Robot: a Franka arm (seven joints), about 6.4 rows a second.
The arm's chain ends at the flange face. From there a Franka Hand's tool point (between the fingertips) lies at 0.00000 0.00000 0.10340 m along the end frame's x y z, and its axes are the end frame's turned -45 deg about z.
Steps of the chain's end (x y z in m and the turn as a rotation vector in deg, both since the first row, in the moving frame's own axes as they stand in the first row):
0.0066 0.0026 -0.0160 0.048 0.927 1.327
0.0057 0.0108 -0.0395 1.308 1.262 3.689
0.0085 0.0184 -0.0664 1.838 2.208 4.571
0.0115 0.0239 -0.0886 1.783 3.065 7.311
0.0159 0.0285 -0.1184 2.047 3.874 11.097
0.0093 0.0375 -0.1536 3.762 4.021 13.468
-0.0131 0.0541 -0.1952 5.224 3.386 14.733
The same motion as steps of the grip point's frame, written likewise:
0.0041 0.0076 -0.0160 -0.622 0.689 1.327
-0.0003 0.0117 -0.0396 0.033 1.817 3.689
-0.0019 0.0197 -0.0665 -0.262 2.861 4.571
-0.0027 0.0271 -0.0888 -0.907 3.428 7.311
-0.0016 0.0344 -0.1187 -1.292 4.187 11.097
-0.0102 0.0346 -0.1541 -0.183 5.503 13.468
-0.0364 0.0281 -0.1958 1.300 6.088 14.733

